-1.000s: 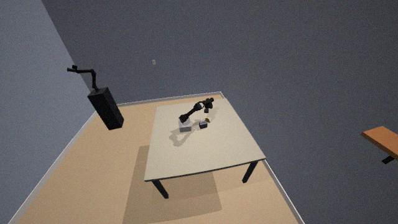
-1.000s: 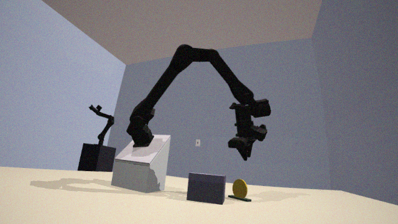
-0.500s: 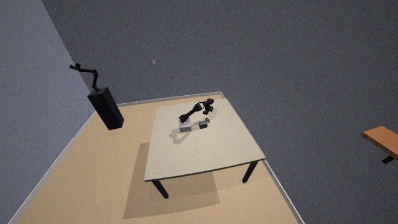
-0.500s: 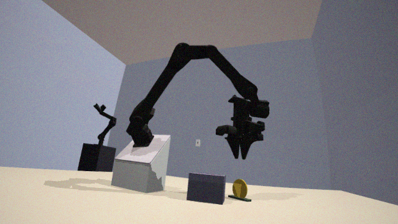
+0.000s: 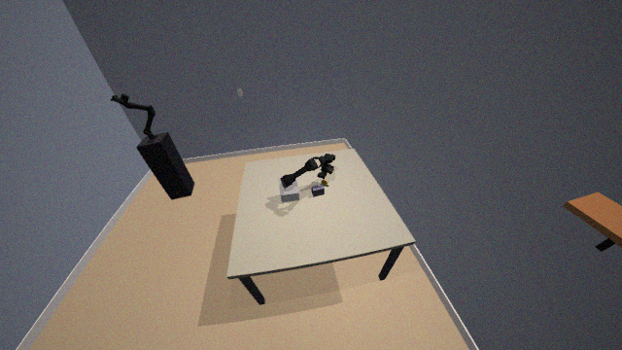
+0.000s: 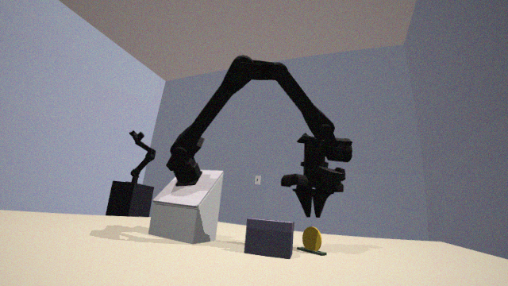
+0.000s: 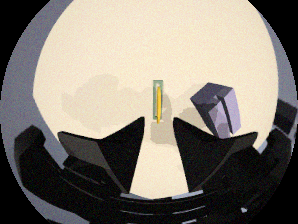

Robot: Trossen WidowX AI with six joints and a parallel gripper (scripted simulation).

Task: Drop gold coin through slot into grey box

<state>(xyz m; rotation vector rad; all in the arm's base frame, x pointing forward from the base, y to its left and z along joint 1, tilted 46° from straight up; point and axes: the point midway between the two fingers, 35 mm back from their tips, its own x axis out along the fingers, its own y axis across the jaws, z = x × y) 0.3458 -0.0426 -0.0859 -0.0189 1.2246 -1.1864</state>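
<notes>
Now: the coin 60 mm below my gripper tip.
</notes>
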